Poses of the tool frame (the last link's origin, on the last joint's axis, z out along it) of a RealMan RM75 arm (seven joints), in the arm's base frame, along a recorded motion.
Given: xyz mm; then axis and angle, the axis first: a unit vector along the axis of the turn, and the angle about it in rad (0 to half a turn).
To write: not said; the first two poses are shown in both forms.
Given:
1: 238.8 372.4 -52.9 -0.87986 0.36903 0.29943 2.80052
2: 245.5 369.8 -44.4 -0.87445 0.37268 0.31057 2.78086
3: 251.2 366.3 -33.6 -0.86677 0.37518 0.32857 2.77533
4: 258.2 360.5 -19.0 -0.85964 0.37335 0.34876 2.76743
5: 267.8 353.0 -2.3 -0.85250 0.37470 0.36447 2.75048
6: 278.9 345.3 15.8 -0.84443 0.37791 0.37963 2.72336
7: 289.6 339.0 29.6 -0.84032 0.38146 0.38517 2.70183
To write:
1: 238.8 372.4 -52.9 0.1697 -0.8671 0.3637 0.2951
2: 245.5 369.8 -44.4 0.1794 -0.8603 0.3666 0.3055
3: 251.2 366.3 -33.6 0.1821 -0.8523 0.3689 0.3231
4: 258.2 360.5 -19.0 0.1860 -0.8446 0.3668 0.3427
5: 267.8 353.0 -2.3 0.1943 -0.8363 0.3676 0.3575
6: 278.9 345.3 15.8 0.2076 -0.8260 0.3697 0.3714
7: 289.6 339.0 29.6 0.2181 -0.8201 0.3723 0.3759
